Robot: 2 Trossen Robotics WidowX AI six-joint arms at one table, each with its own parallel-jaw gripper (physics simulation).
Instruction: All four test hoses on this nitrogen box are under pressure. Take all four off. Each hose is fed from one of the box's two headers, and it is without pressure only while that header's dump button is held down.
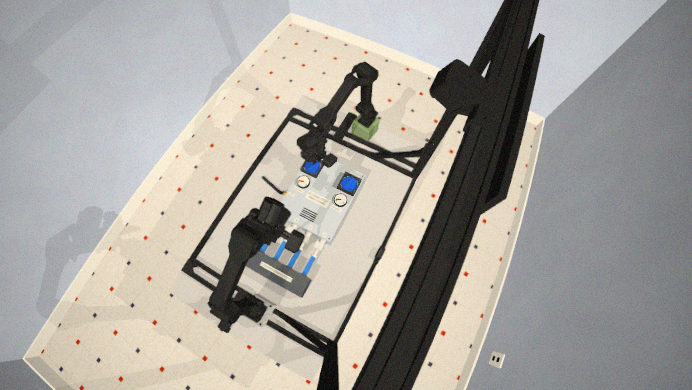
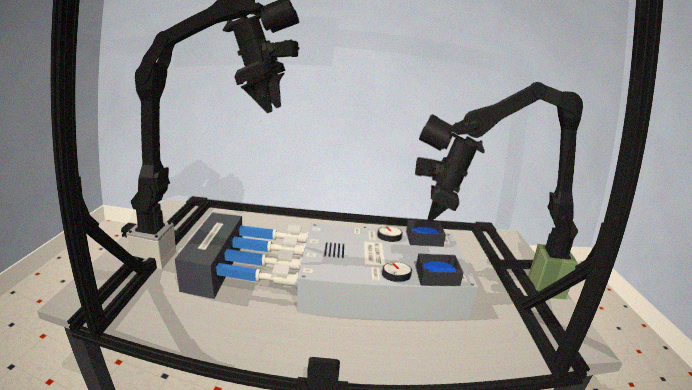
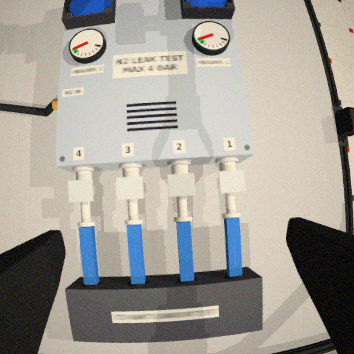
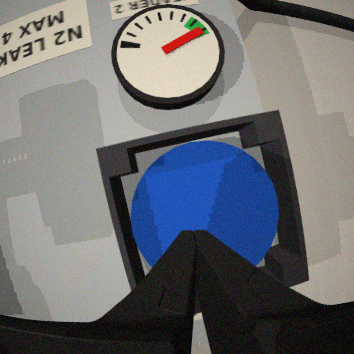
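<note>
The grey nitrogen box carries blue hoses 4, 3, 2 and 1, each on its white coupling. The header 2 gauge has its needle at the green mark; the header 1 gauge reads alike. My left gripper is open, high above the hoses. My right gripper is shut and empty, its tips over header 2's blue dump button; contact cannot be told. Header 1's blue button stands beside it.
A dark block holds the hoses' far ends. Raised dark housings surround the buttons. A black inlet line enters the box's side. A black frame borders the table. The right arm stands on a green base.
</note>
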